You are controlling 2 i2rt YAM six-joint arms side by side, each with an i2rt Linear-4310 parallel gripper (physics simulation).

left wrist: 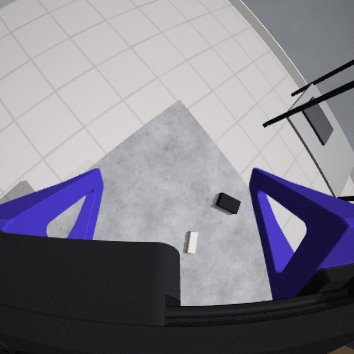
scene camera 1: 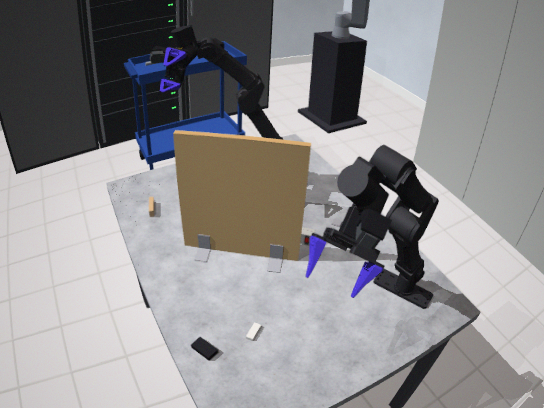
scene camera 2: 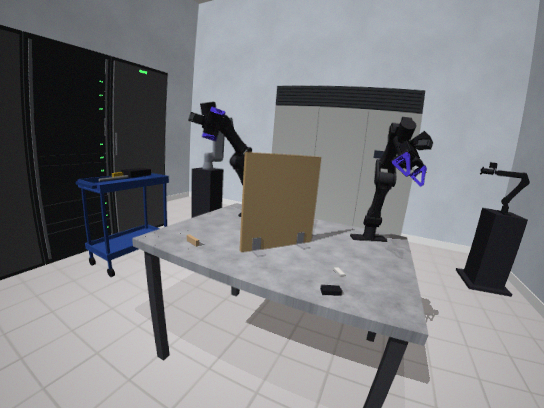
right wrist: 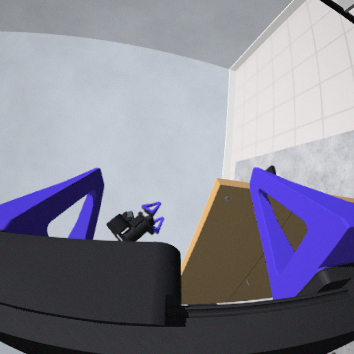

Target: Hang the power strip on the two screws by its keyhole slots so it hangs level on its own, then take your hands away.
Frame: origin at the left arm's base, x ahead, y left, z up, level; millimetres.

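Seen in the pictures: left gripper, between the fingertips: (left wrist: 175, 176) (scene camera 1: 329, 287) (scene camera 2: 415, 180) (right wrist: 161, 209); right gripper, between the fingertips: (scene camera 1: 163, 78) (scene camera 2: 216, 125) (right wrist: 176, 175); left arm's base, origin of its link: (scene camera 1: 403, 289) (scene camera 2: 368, 238).
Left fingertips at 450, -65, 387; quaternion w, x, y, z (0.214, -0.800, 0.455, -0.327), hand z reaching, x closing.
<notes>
Pixels of each thing's middle, then the offset from my left fingertips to it, as dx, dy, dz.
- upright wooden board, middle of its body: (right wrist: 271, 258) (scene camera 1: 239, 199) (scene camera 2: 281, 202) -265, -444, -177
- power strip, middle of its body: (scene camera 1: 271, 229) -394, -419, -365
- black block, middle of its body: (scene camera 1: 204, 348) (left wrist: 228, 202) (scene camera 2: 331, 290) +94, -270, -379
- white block, middle of its body: (left wrist: 191, 241) (scene camera 1: 253, 331) (scene camera 2: 339, 272) -40, -208, -382
- small wooden block, middle of its body: (scene camera 1: 151, 206) (scene camera 2: 192, 240) -214, -830, -374
The upright wooden board (scene camera 1: 240, 195) (scene camera 2: 280, 200) (right wrist: 212, 245) stands on the table. In the right wrist view its screw face shows one screw (right wrist: 228, 198) near a corner and another screw (right wrist: 247, 283) lower down. A pale end with a red part, seemingly the power strip (scene camera 1: 306, 239), peeks out low behind the board's right edge in scene camera 1; the rest is hidden. My left gripper (scene camera 1: 330, 286) (scene camera 2: 414, 172) (left wrist: 175, 176) (right wrist: 161, 209) is open and empty, above the table beside the board. My right gripper (scene camera 1: 170, 71) (scene camera 2: 213, 124) (right wrist: 176, 175) is open and empty, high behind the board.
Metal brackets (scene camera 1: 203, 242) (scene camera 1: 276, 252) brace the board's foot. A black block (scene camera 1: 204, 348) (scene camera 2: 331, 290) (left wrist: 228, 203) and a white block (scene camera 1: 254, 331) (scene camera 2: 339, 271) (left wrist: 191, 242) lie in front. A small wooden block (scene camera 1: 151, 206) (scene camera 2: 193, 240) lies left. A blue cart (scene camera 2: 135, 182) stands beyond the table.
</notes>
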